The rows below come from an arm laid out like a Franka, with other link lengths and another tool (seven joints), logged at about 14 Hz.
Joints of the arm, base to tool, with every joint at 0 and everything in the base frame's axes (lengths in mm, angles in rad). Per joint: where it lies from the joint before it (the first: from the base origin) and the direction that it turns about. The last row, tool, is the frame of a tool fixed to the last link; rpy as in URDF.
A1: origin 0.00 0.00 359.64 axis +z
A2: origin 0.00 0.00 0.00 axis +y
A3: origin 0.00 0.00 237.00 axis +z
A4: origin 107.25 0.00 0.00 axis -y
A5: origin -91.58 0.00 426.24 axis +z
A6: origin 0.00 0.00 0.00 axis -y
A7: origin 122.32 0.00 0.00 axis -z
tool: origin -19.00 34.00 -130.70 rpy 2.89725 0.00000 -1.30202
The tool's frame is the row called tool.
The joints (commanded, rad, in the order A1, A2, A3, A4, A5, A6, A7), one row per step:
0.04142 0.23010 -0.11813 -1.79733 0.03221 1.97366 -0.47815
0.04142 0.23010 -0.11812 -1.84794 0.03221 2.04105 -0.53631
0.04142 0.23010 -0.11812 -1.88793 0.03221 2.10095 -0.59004
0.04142 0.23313 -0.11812 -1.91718 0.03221 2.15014 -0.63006
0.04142 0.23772 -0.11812 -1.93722 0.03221 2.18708 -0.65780
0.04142 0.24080 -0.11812 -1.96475 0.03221 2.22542 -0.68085
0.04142 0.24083 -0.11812 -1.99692 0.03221 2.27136 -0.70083
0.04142 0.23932 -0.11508 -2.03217 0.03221 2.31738 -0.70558
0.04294 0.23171 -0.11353 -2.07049 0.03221 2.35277 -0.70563
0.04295 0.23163 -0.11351 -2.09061 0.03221 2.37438 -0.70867
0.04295 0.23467 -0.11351 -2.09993 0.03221 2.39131 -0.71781
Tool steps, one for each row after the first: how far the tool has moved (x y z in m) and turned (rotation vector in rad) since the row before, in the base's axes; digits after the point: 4 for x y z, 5 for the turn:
-0.0050 -0.0024 -0.0198 0.00029 -0.01699 0.05664
-0.0039 -0.0022 -0.0149 -0.00108 -0.01996 0.05258
-0.0028 -0.0017 -0.0122 -0.00216 -0.01683 0.03922
-0.0020 -0.0012 -0.0096 -0.00231 -0.01218 0.02722
-0.0041 -0.0010 -0.0121 -0.00204 -0.00758 0.02234
-0.0045 -0.0009 -0.0115 -0.00247 -0.01354 0.01918
-0.0054 0.0016 -0.0118 -0.00112 -0.01213 0.00685
-0.0073 0.0020 -0.0101 0.00014 -0.00462 0.00214
-0.0043 -0.0001 -0.0074 -0.00072 -0.00152 0.00259
-0.0017 -0.0004 -0.0047 -0.00153 -0.00446 0.00893

